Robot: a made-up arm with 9 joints. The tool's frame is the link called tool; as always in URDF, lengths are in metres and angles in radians. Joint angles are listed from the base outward.
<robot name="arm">
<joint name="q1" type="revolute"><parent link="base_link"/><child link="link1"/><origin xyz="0 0 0.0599" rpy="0 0 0"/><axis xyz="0 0 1"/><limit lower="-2.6" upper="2.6"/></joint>
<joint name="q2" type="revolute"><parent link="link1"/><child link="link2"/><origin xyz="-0.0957 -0.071 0.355" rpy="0 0 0"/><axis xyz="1 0 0"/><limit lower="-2.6" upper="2.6"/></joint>
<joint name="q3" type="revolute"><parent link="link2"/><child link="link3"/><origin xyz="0.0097 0.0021 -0.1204" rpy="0 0 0"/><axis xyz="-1 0 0"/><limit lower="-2.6" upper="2.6"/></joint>
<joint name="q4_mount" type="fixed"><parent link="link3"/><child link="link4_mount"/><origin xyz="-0.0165 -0.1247 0.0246" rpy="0 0 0"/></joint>
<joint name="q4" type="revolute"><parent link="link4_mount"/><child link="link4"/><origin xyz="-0.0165 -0.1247 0.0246" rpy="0 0 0"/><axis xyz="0 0 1"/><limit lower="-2.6" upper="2.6"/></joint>
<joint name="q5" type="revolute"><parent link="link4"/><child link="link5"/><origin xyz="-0.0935 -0.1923 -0.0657" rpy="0 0 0"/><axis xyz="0 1 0"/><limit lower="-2.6" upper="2.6"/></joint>
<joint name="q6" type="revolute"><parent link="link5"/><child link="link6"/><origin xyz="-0.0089 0.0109 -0.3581" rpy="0 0 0"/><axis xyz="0 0 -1"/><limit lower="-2.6" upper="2.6"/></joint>
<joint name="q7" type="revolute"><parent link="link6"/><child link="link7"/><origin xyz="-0.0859 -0.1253 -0.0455" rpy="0 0 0"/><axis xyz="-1 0 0"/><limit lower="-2.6" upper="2.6"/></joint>
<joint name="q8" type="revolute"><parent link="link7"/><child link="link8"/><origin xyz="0.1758 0.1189 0.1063" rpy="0 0 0"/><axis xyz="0 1 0"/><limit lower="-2.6" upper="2.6"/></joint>
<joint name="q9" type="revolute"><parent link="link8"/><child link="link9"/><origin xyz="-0.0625 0.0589 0.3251" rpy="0 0 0"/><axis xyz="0 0 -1"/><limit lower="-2.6" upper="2.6"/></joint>
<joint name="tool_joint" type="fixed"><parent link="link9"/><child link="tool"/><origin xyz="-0.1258 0.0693 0.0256" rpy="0 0 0"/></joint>
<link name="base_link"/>
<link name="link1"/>
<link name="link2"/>
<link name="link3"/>
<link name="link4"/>
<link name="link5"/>
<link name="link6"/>
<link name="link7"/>
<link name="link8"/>
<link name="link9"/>
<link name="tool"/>
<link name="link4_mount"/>
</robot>
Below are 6 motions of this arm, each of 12 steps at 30 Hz.
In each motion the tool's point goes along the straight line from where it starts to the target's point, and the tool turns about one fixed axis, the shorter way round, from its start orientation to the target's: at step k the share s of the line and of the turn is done. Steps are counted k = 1, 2, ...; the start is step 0. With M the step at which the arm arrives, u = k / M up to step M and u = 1 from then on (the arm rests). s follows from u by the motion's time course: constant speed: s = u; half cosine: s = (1 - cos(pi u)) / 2; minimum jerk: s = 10 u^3 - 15 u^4 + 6 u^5.
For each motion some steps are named. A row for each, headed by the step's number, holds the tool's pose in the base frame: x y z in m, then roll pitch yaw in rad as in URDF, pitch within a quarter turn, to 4 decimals.
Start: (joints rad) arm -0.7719 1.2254 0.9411 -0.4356 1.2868 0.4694 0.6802 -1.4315 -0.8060
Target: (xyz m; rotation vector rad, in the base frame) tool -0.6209 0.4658 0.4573 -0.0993 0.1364 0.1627
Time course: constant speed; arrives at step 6
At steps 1, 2, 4, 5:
1: -0.5845 0.5033 0.4661 -0.0805 0.2639 0.1721
2: -0.5918 0.4958 0.4644 -0.0822 0.2399 0.1690
4: -0.6064 0.4808 0.4608 -0.0855 0.1918 0.1627
5: -0.6136 0.4733 0.4591 -0.0870 0.1677 0.1597

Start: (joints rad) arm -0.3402 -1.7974 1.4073 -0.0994 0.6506 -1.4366 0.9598 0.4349 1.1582
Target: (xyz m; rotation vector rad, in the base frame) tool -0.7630 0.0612 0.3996 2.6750 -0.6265 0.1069
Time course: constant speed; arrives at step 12
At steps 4, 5, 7, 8, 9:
4: -0.7540 0.1512 0.4878 2.5845 0.0034 -0.4840
5: -0.7551 0.1400 0.4768 2.6086 -0.0165 -0.4756
7: -0.7574 0.1175 0.4547 2.6564 -0.0568 -0.4603
8: -0.7585 0.1062 0.4437 2.6800 -0.0773 -0.4533
9: -0.7596 0.0950 0.4327 2.7036 -0.0979 -0.4468

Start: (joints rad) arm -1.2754 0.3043 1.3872 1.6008 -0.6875 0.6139 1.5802 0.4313 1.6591
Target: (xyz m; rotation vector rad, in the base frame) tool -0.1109 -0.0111 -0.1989 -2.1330 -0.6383 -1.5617
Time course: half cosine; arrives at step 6
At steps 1, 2, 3, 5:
1: -0.1475 0.0032 -0.1969 -2.7727 -1.2150 0.4734
2: -0.1403 0.0004 -0.1973 -2.8004 -1.2271 0.4608
3: -0.1305 -0.0034 -0.1978 -2.8390 -1.2438 0.4447
5: -0.1135 -0.0101 -0.1988 -2.9086 -1.2733 0.4198

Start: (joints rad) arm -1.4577 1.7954 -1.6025 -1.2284 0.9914 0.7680 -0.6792 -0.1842 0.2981
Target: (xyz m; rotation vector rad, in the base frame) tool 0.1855 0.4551 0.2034 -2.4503 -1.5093 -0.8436
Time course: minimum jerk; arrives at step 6
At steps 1, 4, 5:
1: 0.2479 0.3955 0.2720 2.6428 -0.5325 1.2327
4: 0.1991 0.4421 0.2183 2.8789 -0.5535 1.1770
5: 0.1878 0.4529 0.2059 2.9340 -0.5567 1.1633

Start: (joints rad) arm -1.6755 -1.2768 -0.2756 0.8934 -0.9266 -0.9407 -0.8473 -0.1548 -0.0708
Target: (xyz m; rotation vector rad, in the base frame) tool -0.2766 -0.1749 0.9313 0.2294 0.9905 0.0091
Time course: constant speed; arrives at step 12
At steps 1, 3, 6, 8, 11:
1: -0.4117 -0.1704 0.9413 0.4549 0.3075 0.3437
3: -0.3872 -0.1712 0.9395 0.4475 0.4294 0.3268
6: -0.3503 -0.1725 0.9367 0.4307 0.6119 0.2971
8: -0.3257 -0.1733 0.9349 0.4140 0.7333 0.2725
11: -0.2889 -0.1745 0.9322 0.3753 0.9146 0.2226

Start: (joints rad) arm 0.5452 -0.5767 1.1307 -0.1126 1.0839 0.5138 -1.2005 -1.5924 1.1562
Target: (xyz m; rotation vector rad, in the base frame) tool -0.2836 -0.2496 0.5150 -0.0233 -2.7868 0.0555
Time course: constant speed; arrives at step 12
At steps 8, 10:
8: -0.3232 -0.2161 0.5445 2.9557 -0.4536 -3.0220
10: -0.3034 -0.2329 0.5298 3.0740 -0.4075 -3.0980

